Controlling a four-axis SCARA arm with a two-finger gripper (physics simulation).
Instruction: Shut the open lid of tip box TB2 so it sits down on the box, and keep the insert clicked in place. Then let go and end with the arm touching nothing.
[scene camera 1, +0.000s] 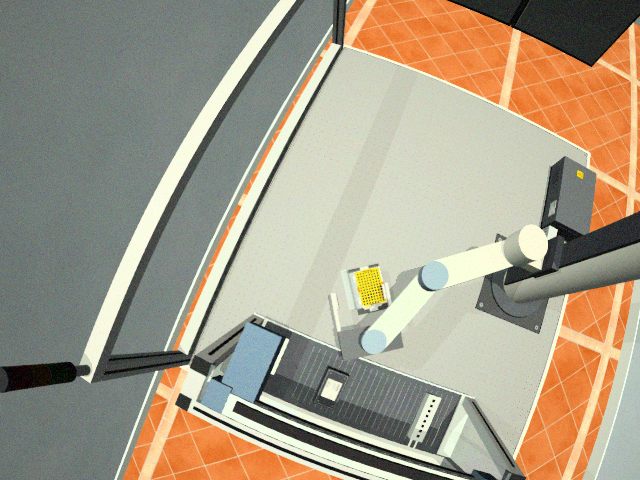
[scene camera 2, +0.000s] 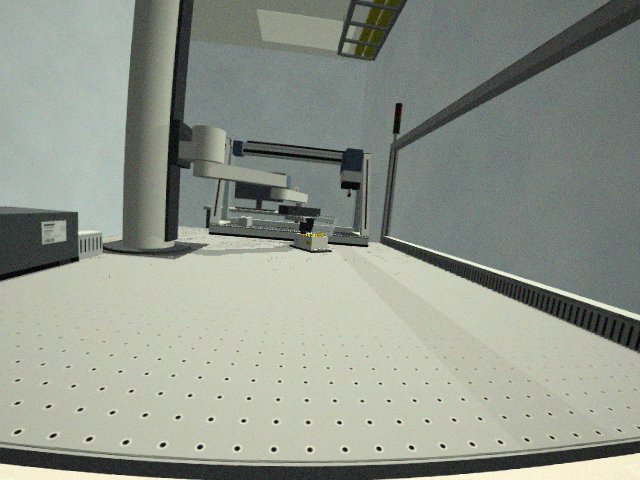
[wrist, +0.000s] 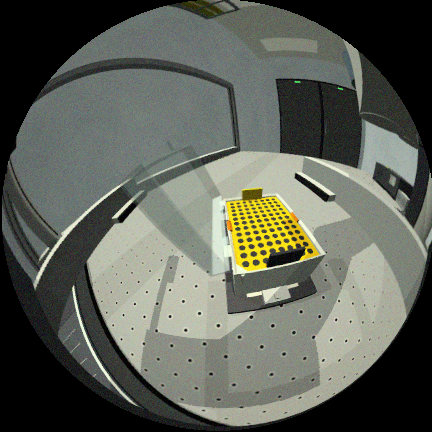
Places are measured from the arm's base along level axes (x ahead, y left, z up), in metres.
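Pixels of known places: gripper, between the fingertips: (scene camera 1: 359, 288) (scene camera 2: 320, 220) (wrist: 217, 171); arm's base, origin of its link: (scene camera 1: 517, 284) (scene camera 2: 149, 250).
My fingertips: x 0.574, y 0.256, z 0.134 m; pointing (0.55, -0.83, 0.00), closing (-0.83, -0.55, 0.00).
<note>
Ahead of a thing's pixels: the offset from my fingertips to its middle. "spot": to the spot under its first point. Level surfaces: height alone.
Tip box TB2 {dx -0.036, dy -0.028, dz -0.088 m} (scene camera 1: 386, 292) (scene camera 2: 319, 243) (wrist: 275, 277) stands upright on the table, its label unreadable. Its yellow insert {dx -0.036, dy -0.028, dz -0.056 m} (scene camera 1: 370, 285) (scene camera 2: 309, 235) (wrist: 263, 227) lies level inside the rim, with orange clips at two sides in the wrist view. The clear lid {dx +0.019, dy +0.010, dz -0.016 m} (scene camera 1: 348, 289) (scene camera 2: 324, 224) (wrist: 172, 215) stands open, leaning outward from the box's left side in the wrist view. My gripper (wrist: 217, 171) is open and empty. Its left finger overlaps the lid's outer part in the wrist view; contact cannot be told. The right finger is beyond the box's right side.
A dark deck {dz -0.072 m} (scene camera 1: 356, 384) with gantry (scene camera 2: 292, 149) stands close to the box. The arm's column (scene camera 1: 578, 279) (scene camera 2: 149, 124) and a dark control box {spot: dx -0.668, dy -0.629, dz -0.006 m} (scene camera 1: 571, 198) (scene camera 2: 38, 240) stand on the table. A guard rail (scene camera 1: 258, 191) (scene camera 2: 496, 276) runs along one side.
</note>
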